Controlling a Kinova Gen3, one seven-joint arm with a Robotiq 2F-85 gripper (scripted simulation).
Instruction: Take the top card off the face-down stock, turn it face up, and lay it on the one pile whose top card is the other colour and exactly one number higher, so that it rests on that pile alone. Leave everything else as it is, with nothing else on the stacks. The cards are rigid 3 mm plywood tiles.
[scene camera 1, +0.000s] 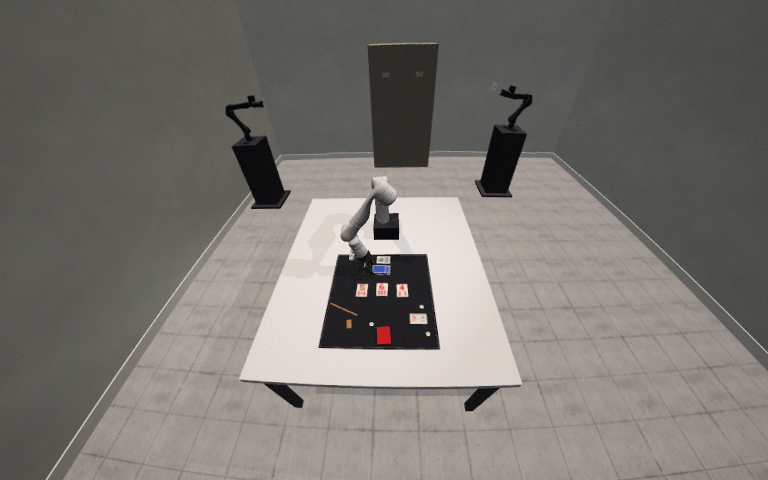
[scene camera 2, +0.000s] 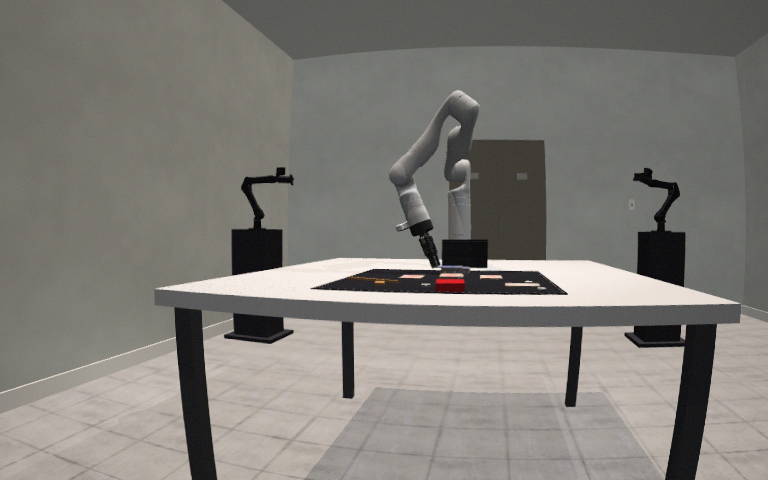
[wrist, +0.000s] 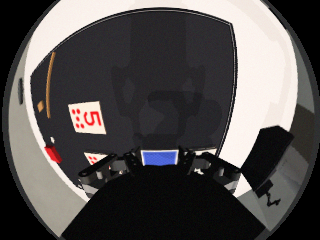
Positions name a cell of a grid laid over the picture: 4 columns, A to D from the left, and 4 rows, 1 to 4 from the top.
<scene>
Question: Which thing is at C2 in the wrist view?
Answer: A black mat.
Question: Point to a black mat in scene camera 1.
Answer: At C3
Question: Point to the gripper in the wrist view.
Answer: At B3
</scene>
